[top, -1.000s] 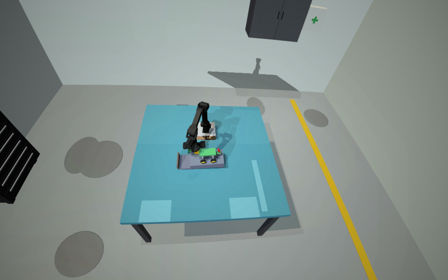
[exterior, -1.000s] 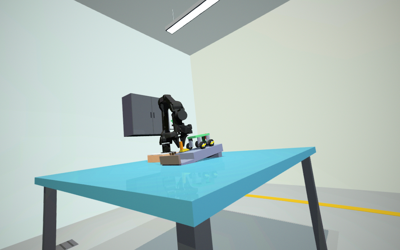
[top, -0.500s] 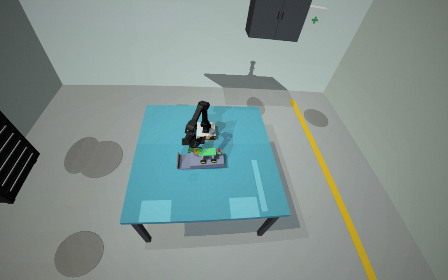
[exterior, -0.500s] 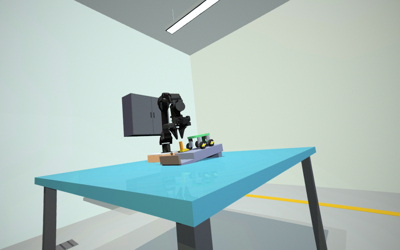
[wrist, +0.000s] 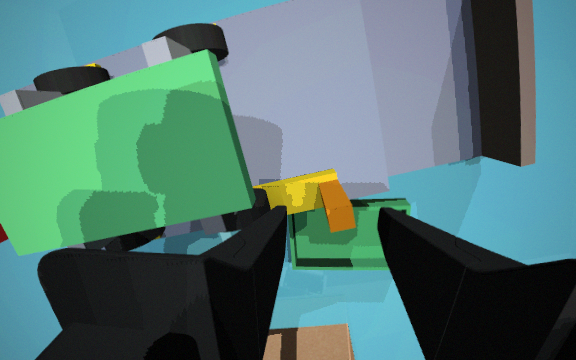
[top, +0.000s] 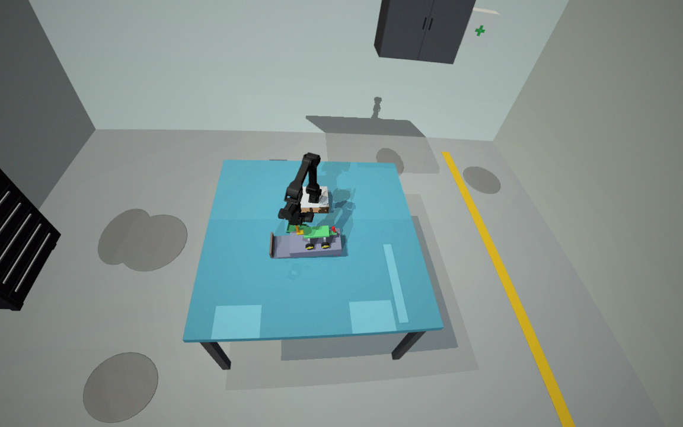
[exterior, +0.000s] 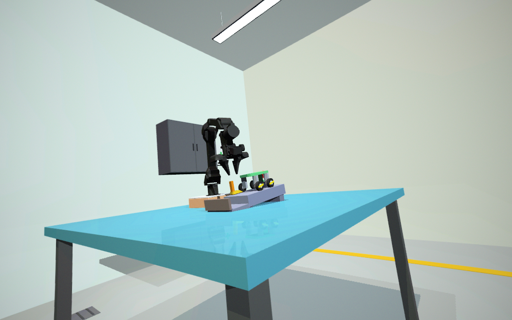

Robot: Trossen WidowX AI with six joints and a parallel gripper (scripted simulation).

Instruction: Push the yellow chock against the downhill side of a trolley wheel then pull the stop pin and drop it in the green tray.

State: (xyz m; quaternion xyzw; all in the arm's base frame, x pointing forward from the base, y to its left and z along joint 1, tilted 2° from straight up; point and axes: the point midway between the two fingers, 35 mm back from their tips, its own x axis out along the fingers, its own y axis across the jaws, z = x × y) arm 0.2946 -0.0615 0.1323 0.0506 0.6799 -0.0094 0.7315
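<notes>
My gripper tip is 1 cm past the red-headed stop pin, 21 cm to the right of it and 3 cm above it. Also, from my gripper tip: green-topped trolley (3 cm ahead, 12 cm to the left, 4 cm below); then grey ramp (3 cm ahead, 11 cm to the left, 11 cm below); then yellow chock (2 cm behind, 2 cm to the left, 7 cm below).
</notes>
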